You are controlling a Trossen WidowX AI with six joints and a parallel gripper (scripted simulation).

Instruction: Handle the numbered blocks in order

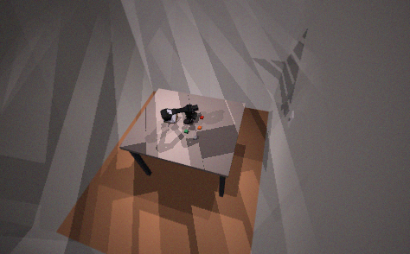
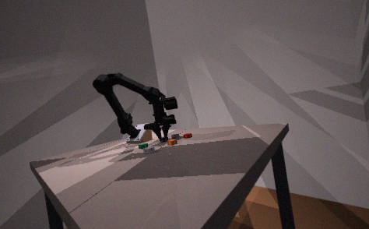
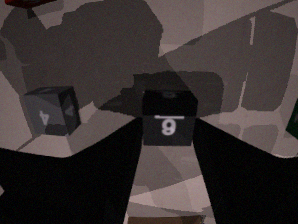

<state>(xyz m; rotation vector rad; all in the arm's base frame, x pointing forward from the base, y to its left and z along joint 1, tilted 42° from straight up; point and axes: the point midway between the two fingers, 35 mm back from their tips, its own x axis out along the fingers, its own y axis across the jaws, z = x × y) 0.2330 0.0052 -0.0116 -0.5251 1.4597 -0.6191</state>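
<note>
The orange block is 12 cm ahead of my gripper tip and 6 cm to the right of it. Also, from my gripper tip: grey block 1 cm ahead, 8 cm to the left; green block 13 cm to the right; black block right at my gripper tip.
</note>
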